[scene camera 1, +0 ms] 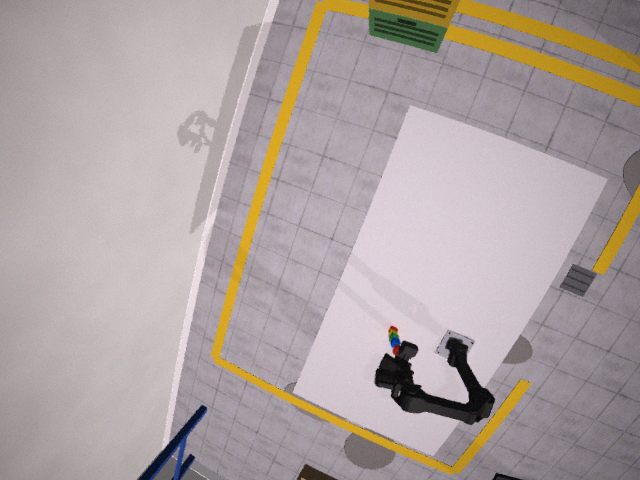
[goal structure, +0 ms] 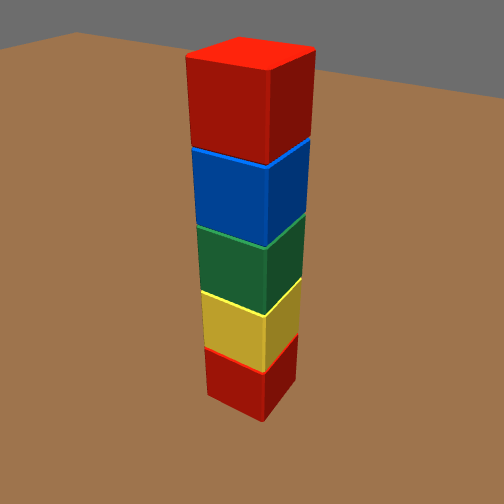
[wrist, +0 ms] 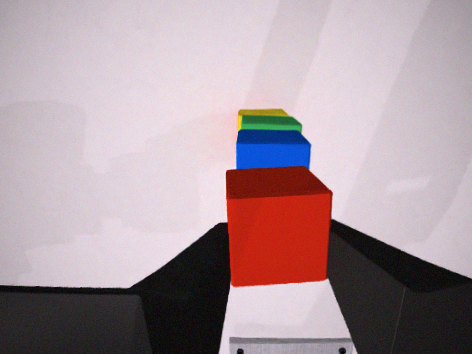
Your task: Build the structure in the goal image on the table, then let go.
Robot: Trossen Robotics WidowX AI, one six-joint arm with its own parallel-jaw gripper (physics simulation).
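Places are measured from the arm's base along level axes (x down, y ahead, z right), in centimetres.
Pixels of known places: gripper, fingertip midpoint: point(scene camera 1: 398, 350) point(wrist: 275, 232); arm's base, link origin: point(scene camera 1: 454, 344).
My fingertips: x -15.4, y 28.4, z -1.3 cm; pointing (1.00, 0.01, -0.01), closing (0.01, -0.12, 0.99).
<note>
Ahead of a thing's pixels: the offset from my fingertips to its top centre. "pt": to the spot under its first point. Level surfaces: height alone.
My gripper point(scene camera 1: 397, 352) point(wrist: 275, 232) is shut on a red cube @[dx -1.5, dy +0.3, dz +0.0 cm] point(scene camera 1: 395, 349) point(wrist: 278, 235), with a black finger at each side of it in the wrist view. The held cube is right over the stack's blue cube @[dx +3.3, dy +1.0, dz +0.3 cm] point(scene camera 1: 395, 342) point(wrist: 273, 156); whether they touch I cannot tell. Under the blue cube are a green cube @[pt dx +5.9, dy +1.8, dz +2.3 cm] point(scene camera 1: 394, 337) point(wrist: 270, 122), a yellow cube @[dx +9.9, dy +1.4, dz +0.3 cm] point(wrist: 262, 112) and, at the bottom, another red cube @[dx +13.1, dy +1.0, dz +0.3 cm] point(scene camera 1: 393, 328), which is hidden in the wrist view. The cubes are slightly offset from one another.
The stack stands on the white table @[dx +16.4 cm] point(scene camera 1: 465, 217), near its left edge in the scene view. The arm's base plate point(scene camera 1: 440, 347) point(wrist: 290, 346) is to the right of the stack. The arm bends round below it. Green and yellow crates point(scene camera 1: 405, 31) stand on the floor beyond.
</note>
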